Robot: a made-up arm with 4 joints.
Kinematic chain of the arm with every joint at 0, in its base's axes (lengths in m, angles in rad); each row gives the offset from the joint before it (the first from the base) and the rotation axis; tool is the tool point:
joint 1: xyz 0 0 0.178 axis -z
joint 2: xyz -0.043 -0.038 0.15 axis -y
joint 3: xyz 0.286 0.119 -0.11 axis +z
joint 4: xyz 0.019 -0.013 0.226 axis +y
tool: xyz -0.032 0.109 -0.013
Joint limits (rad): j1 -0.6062..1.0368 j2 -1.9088..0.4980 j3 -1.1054..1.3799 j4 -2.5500..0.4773
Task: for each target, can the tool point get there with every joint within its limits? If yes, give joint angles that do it. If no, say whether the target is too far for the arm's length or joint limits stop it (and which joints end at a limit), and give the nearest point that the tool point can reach.
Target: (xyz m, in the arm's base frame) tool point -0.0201 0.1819 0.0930
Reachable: yes | joints -0.4638 -1.4708 0.7053 -1.4236
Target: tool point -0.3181 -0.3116 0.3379
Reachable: no: joint limits stop it (at a limit: joint 1, joint 2, joint 3) | nearest point -0.0825 0.0705 0.1182 | short by 0.500 m
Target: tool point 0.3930 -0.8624 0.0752
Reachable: no: too far | nearest point 0.2465 -0.2659 0.2261 | short by 0.632 m
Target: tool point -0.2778 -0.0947 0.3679
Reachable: no: joint limits stop it (at a limit: joint 1, joint 2, joint 3) | nearest point -0.0883 0.0747 0.1176 | short by 0.357 m
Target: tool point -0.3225 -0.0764 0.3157
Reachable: no: joint limits stop it (at a limit: joint 1, joint 2, joint 3) | nearest point -0.0917 0.0782 0.1169 | short by 0.342 m
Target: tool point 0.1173 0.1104 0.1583
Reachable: yes | joints 0.1519 -1.3005 1.0142 -0.3901
